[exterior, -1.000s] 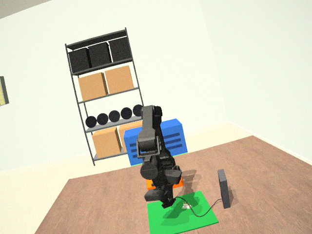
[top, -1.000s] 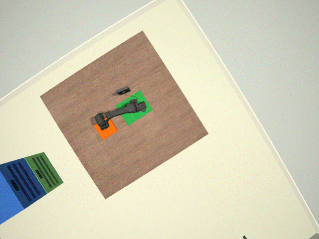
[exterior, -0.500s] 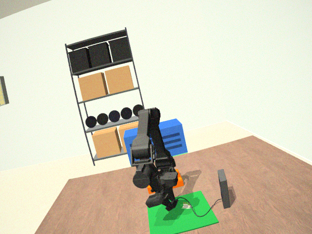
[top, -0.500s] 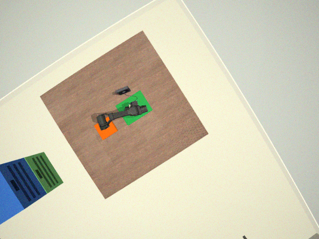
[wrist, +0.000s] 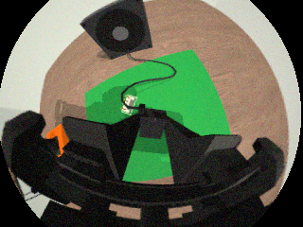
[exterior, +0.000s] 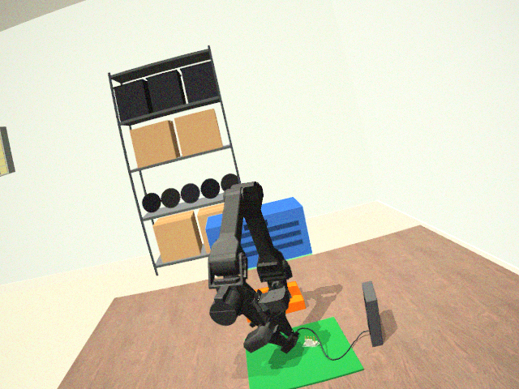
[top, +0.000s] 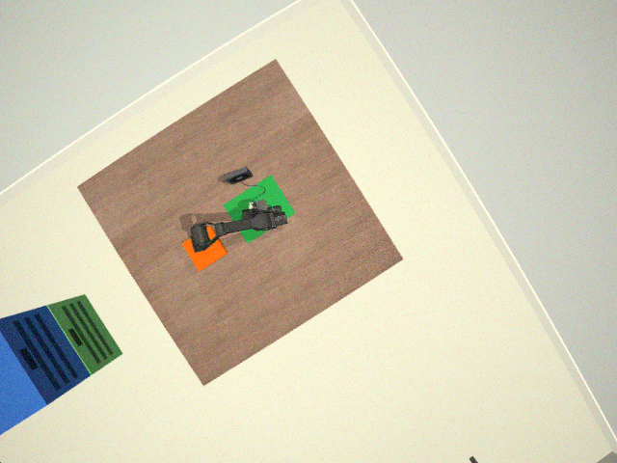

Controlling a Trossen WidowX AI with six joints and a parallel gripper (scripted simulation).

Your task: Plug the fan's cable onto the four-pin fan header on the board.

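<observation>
Right now my gripper tip is 20 mm past the green board, 10 mm to the right of it and 60 mm above it. The rest, counted from my gripper tip: fan plug: 10 mm behind, 10 mm to the right; then fan header: 40 mm behind, 40 mm to the left, 40 mm below; then dark fan: 180 mm to the left, 10 mm above.
</observation>
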